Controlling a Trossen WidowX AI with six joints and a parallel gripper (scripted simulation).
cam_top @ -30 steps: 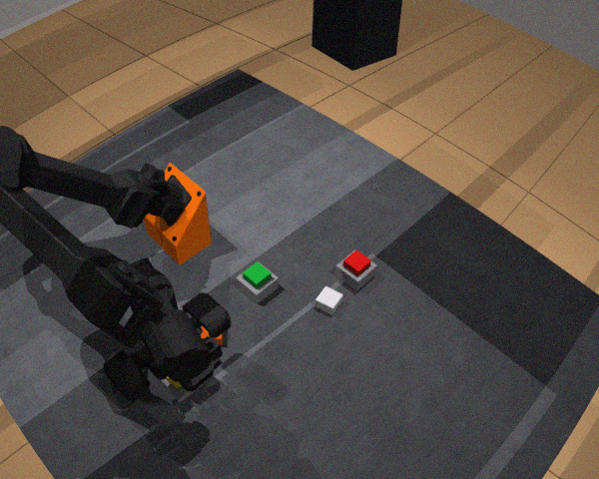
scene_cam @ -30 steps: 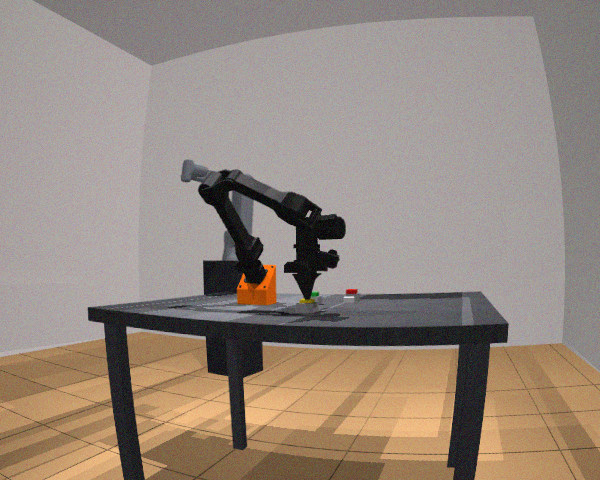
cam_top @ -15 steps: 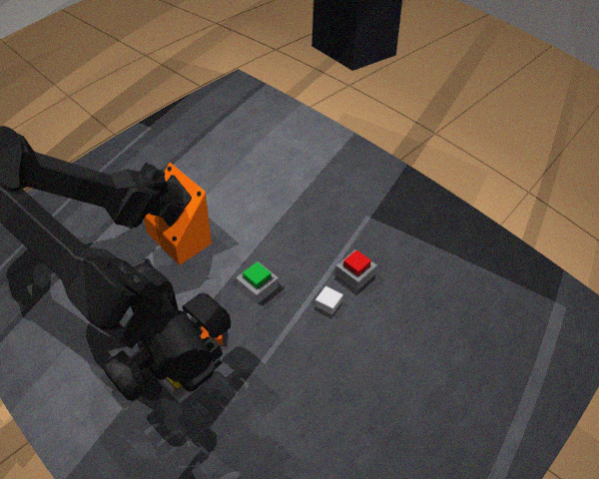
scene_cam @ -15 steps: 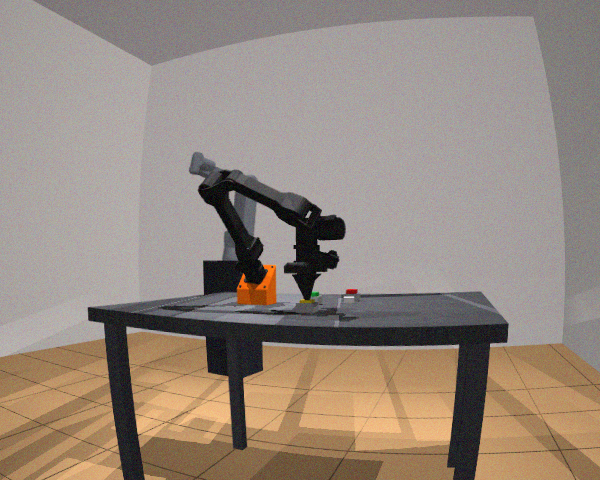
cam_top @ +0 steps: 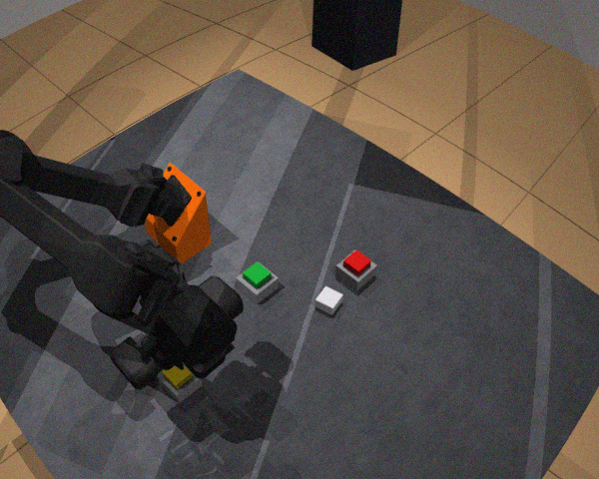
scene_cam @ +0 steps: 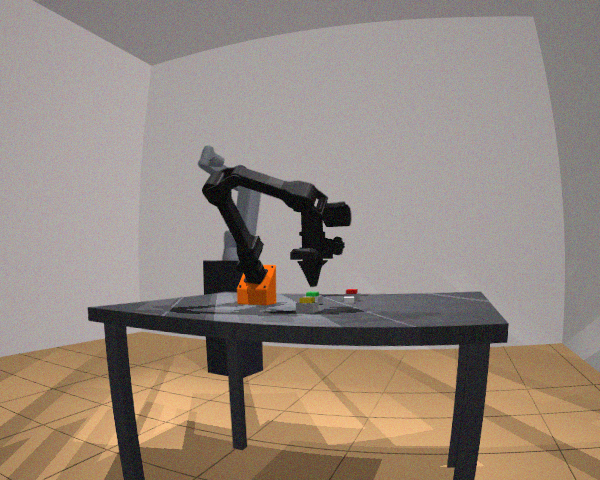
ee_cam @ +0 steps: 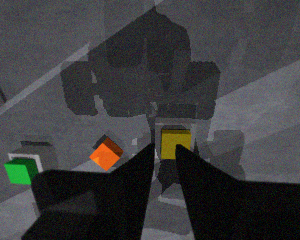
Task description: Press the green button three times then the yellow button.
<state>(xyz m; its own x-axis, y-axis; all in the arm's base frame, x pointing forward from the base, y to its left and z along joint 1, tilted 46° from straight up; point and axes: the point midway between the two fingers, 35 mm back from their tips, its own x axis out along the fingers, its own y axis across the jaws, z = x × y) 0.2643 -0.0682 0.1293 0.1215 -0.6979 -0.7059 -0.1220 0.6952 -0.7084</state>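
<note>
Right now my gripper tip is 40 mm above the yellow button, 20 mm to the left of it and 10 mm past it. Also, from my gripper tip: orange block (70 mm to the left, 60 mm below, 60 mm behind); then white block (260 mm to the left, 60 mm below); then green button (190 mm to the left, 90 mm behind, 40 mm below).
</note>
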